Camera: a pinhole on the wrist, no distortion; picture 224 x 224 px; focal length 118.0 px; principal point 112.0 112.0 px. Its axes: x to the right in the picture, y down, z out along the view. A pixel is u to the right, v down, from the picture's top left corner.
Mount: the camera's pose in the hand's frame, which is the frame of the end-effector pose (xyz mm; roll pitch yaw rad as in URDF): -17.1 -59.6 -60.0 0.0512 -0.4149 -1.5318
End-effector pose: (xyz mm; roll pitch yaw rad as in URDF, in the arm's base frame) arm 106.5 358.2 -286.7 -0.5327 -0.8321 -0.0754
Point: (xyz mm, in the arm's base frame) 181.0 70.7 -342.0
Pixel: behind the camera
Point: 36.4 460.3 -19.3
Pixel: 158 186
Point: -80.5 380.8 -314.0
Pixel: 154 25
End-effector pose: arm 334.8 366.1 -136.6 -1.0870 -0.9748 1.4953
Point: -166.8 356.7 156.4
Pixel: 142 167
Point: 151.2 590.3 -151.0
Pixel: 11 180
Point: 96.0 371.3 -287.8
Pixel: 66 79
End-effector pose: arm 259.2 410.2 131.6 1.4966 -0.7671 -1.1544
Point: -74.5 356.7 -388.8
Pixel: outside the picture
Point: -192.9 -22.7 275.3
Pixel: 174 175
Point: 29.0 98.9 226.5
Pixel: 181 197
